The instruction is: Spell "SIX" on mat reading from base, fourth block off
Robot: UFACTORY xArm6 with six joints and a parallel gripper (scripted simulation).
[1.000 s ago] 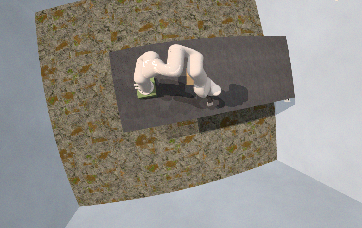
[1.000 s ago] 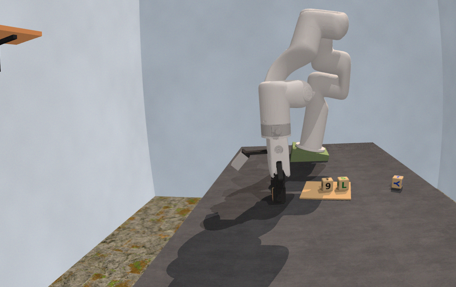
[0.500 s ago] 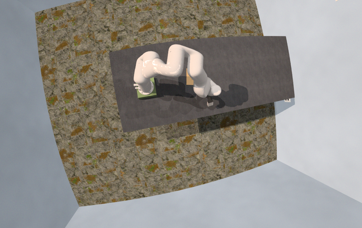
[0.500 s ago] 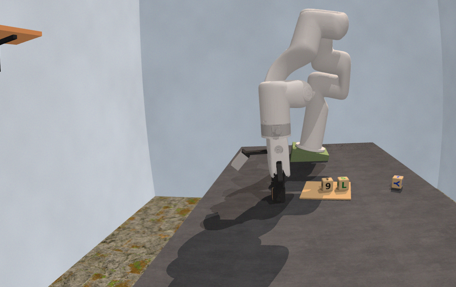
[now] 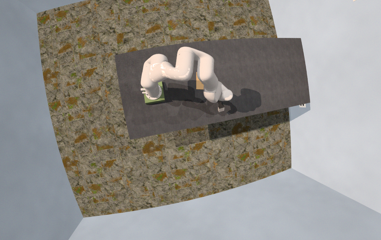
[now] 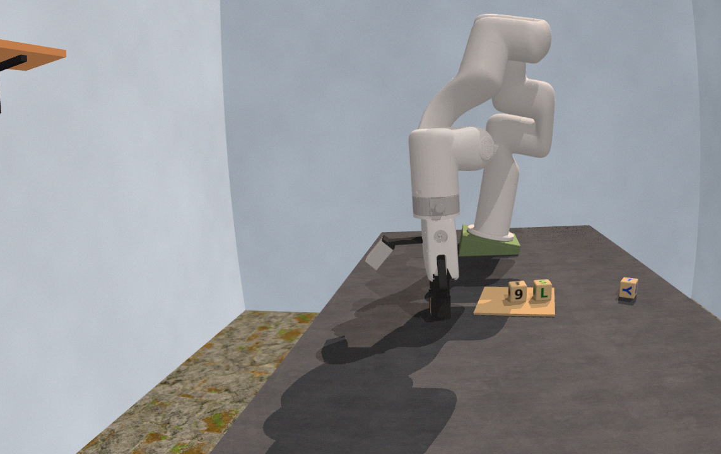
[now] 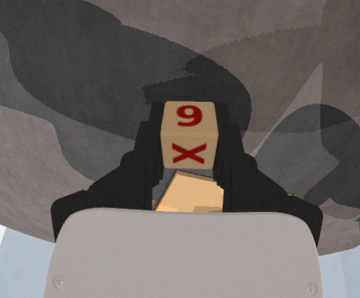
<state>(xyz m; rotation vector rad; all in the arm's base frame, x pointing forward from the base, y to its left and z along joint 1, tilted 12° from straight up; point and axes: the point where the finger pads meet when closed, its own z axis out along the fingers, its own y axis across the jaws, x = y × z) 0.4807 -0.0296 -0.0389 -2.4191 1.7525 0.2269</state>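
My hand is 1 cm above the X block. The rest, counted from my hand: tan mat (8 cm behind, 13 cm to the left, 2 cm below); then S block (9 cm behind, 17 cm to the left); then I block (8 cm behind, 13 cm to the left).
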